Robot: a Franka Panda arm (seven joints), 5 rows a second.
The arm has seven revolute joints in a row. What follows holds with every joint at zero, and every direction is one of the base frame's. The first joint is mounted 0.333 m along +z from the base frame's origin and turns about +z. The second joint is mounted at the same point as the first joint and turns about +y. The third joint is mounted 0.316 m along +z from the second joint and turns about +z. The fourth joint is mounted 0.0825 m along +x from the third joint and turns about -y. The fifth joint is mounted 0.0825 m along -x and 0.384 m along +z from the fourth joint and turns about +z. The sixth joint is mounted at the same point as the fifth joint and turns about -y. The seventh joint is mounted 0.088 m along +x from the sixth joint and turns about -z. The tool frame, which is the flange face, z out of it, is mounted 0.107 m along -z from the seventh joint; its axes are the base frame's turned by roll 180, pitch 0 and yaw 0 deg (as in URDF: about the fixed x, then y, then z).
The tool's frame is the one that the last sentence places.
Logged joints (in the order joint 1, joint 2, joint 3, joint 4, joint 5, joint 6, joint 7), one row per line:
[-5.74 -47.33 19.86 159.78 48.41 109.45 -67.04]
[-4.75 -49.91 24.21 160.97 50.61 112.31 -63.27]
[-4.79 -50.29 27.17 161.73 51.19 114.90 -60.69]
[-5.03 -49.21 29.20 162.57 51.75 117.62 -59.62]
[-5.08 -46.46 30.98 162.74 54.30 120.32 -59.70]
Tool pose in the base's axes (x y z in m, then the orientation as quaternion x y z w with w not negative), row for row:
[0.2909 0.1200 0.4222 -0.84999 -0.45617 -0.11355 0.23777]
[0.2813 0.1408 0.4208 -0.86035 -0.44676 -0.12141 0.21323]
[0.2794 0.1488 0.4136 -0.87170 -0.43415 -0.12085 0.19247]
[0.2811 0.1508 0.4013 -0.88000 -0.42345 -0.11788 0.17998]
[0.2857 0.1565 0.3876 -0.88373 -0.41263 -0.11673 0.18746]
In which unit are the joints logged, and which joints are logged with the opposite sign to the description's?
The joints are logged in degrees. Opposite sign: joint 4.
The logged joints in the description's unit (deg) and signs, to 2 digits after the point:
[-5.74 -47.33 19.86 -159.78 48.41 109.45 -67.04]
[-4.75 -49.91 24.21 -160.97 50.61 112.31 -63.27]
[-4.79 -50.29 27.17 -161.73 51.19 114.90 -60.69]
[-5.03 -49.21 29.20 -162.57 51.75 117.62 -59.62]
[-5.08 -46.46 30.98 -162.74 54.30 120.32 -59.70]

